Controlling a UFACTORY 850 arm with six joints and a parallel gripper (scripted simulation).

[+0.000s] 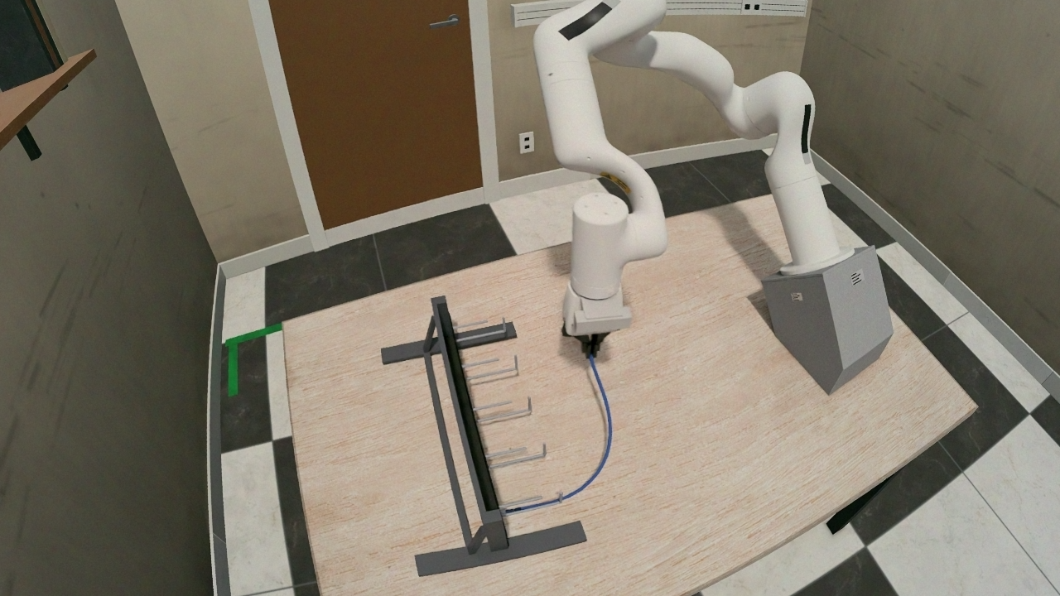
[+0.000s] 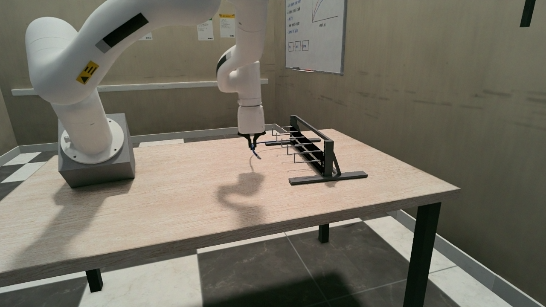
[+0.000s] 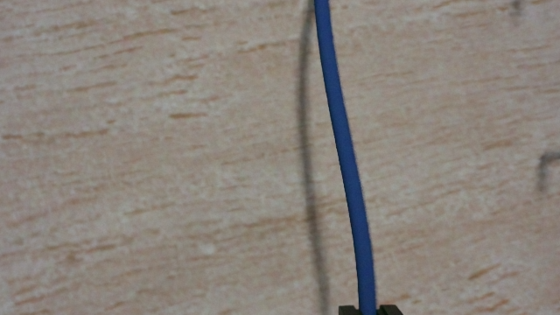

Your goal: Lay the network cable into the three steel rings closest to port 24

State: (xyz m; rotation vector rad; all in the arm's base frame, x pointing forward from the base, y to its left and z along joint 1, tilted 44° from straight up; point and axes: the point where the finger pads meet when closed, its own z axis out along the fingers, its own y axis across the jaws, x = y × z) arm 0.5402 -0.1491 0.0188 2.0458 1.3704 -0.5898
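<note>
The plug is 20 mm behind my hand, 100 mm to the right of it and 20 mm below it. From my hand the other things lie so: dark patch panel: 260 mm ahead, 10 mm to the left, 40 mm below.
</note>
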